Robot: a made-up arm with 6 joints.
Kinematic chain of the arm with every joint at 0, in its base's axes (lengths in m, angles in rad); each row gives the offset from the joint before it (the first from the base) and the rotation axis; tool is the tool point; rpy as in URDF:
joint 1: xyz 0 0 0.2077 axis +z
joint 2: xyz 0 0 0 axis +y
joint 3: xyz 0.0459 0 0.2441 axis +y
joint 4: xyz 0.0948 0 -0.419 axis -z
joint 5: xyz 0 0 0 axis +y
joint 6: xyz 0.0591 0 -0.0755 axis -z
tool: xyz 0 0 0 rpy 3.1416 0 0
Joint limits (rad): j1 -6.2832..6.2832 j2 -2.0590..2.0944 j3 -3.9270..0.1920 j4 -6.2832..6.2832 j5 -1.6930..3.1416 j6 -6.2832..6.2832
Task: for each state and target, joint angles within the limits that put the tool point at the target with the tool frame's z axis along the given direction. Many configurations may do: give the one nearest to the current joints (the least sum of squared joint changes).
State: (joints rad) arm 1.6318 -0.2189 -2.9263 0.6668 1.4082 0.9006
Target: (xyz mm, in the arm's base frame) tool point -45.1 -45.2 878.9 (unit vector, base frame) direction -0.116 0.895 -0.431
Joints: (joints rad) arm 1.3568 -0.1461 -3.1313 0.3694 2.1437 0.9006
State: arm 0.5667 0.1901 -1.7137 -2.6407 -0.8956 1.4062
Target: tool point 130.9 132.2 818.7 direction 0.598 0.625 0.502
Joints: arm 0.5089 -0.5491 -1.9206 -2.4914 -0.4338 1.4062
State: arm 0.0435 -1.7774 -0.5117 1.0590 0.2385 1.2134
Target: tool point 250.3 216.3 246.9 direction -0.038 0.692 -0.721
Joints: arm 0.6751 -0.9400 -0.1922 0.8639 0.8355 1.2134
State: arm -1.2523 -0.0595 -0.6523 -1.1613 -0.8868 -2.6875
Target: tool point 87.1 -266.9 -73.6 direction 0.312 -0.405 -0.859
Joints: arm -1.3759 0.5610 -0.4020 -0.3694 -0.6825 -2.6875
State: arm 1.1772 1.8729 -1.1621 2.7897 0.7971 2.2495
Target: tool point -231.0 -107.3 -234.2 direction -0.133 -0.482 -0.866
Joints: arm 0.3809 2.0924 -0.8558 3.6473 0.9643 2.2495
